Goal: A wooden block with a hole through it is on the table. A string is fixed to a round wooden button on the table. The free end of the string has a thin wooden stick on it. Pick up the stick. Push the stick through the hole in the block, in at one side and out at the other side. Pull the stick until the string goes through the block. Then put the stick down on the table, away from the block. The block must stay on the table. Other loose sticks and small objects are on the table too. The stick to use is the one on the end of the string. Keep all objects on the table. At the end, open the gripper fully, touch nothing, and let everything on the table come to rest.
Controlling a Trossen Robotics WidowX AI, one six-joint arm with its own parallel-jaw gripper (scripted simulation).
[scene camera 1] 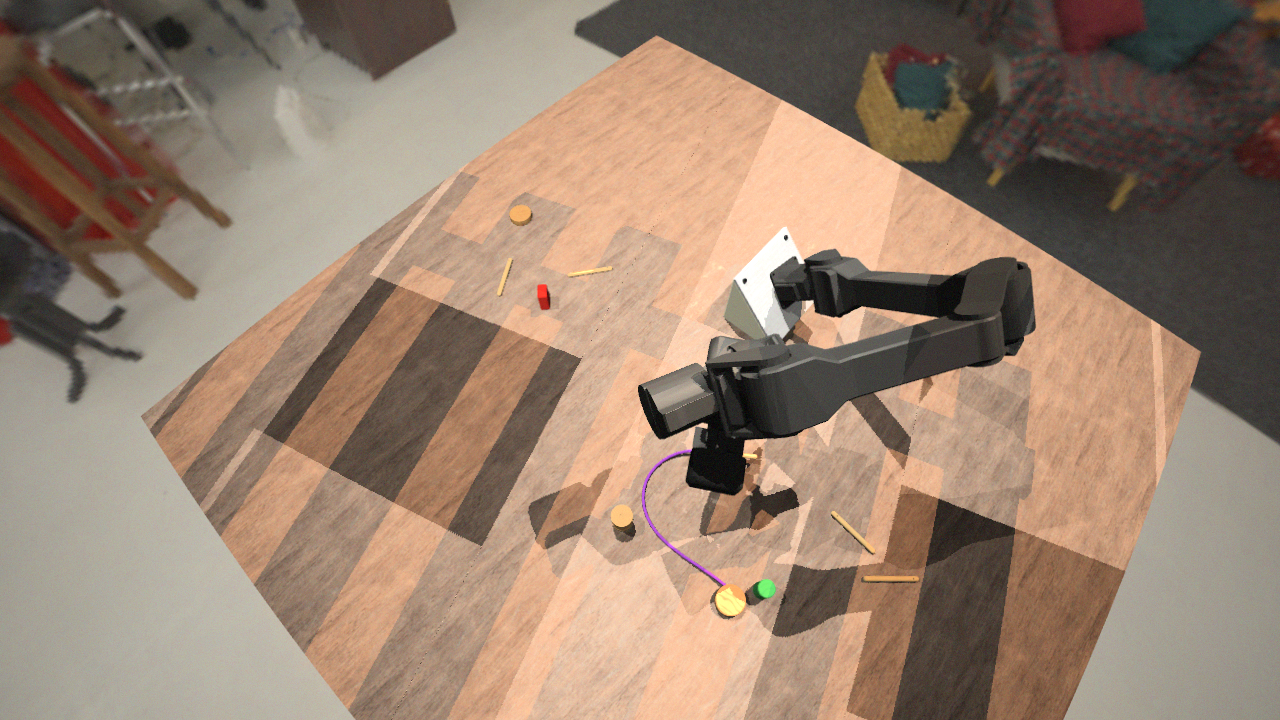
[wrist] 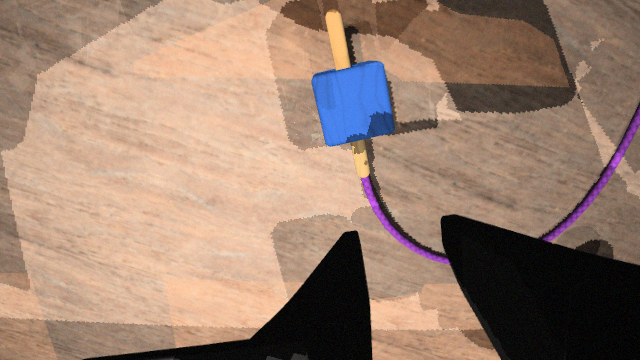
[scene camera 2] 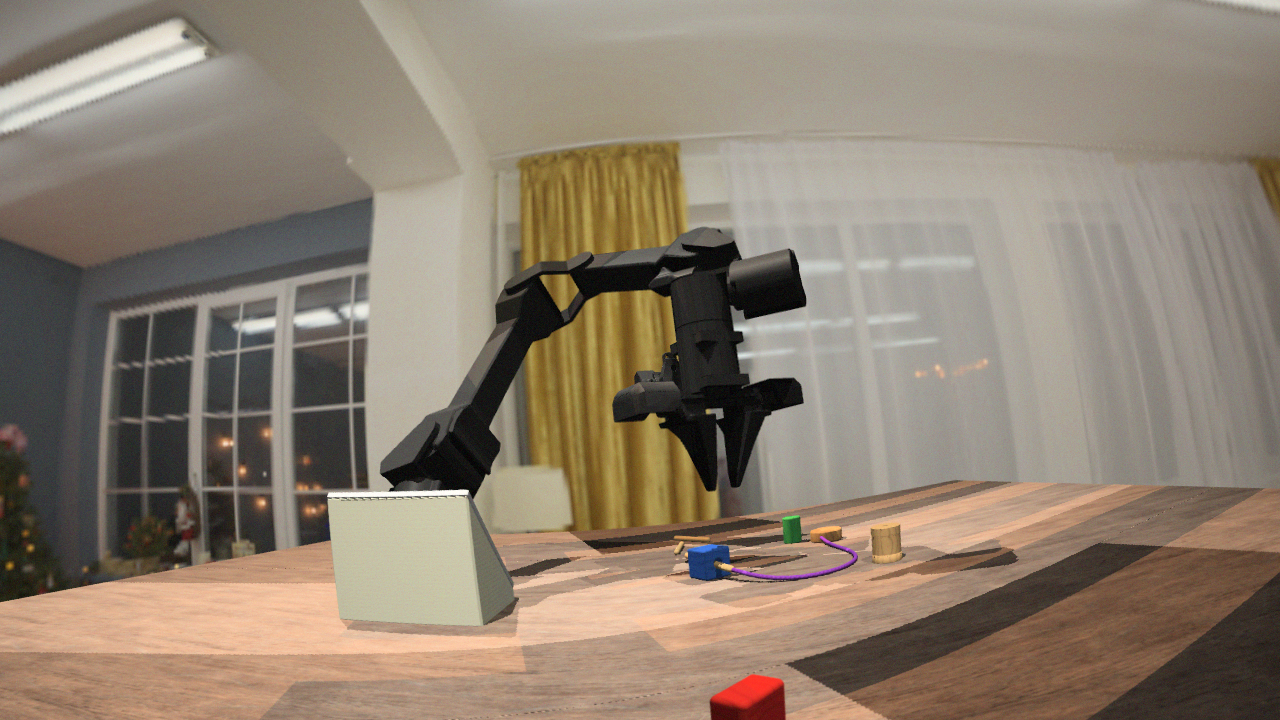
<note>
The pictures show: the gripper, a blue block, a wooden cylinder and a round wooden button.
The gripper is seen too in scene camera 1 and in the wrist view.
</note>
